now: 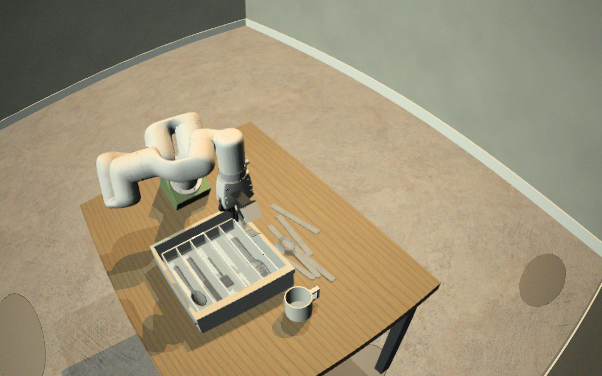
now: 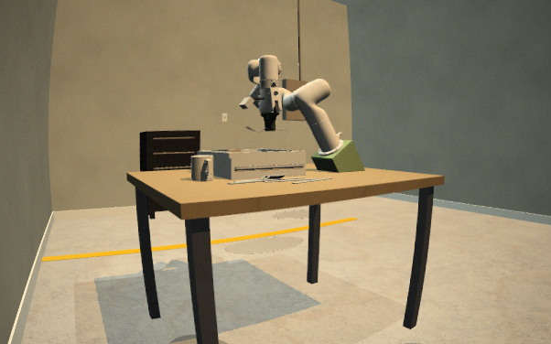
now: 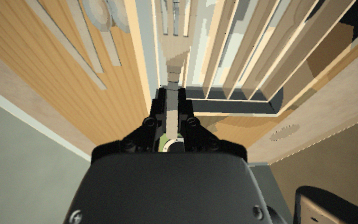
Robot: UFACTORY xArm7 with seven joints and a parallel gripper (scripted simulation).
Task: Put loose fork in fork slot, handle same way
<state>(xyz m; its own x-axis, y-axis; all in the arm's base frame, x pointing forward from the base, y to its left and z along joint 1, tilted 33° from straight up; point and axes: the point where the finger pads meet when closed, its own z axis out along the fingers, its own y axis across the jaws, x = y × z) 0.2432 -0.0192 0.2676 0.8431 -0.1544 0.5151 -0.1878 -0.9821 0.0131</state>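
Now: the grey divided tray 150 mm below my hand and 120 mm to the right of it. The rest, counted from my hand: grey mug 280 mm ahead, 160 mm below, 60 mm to the right.
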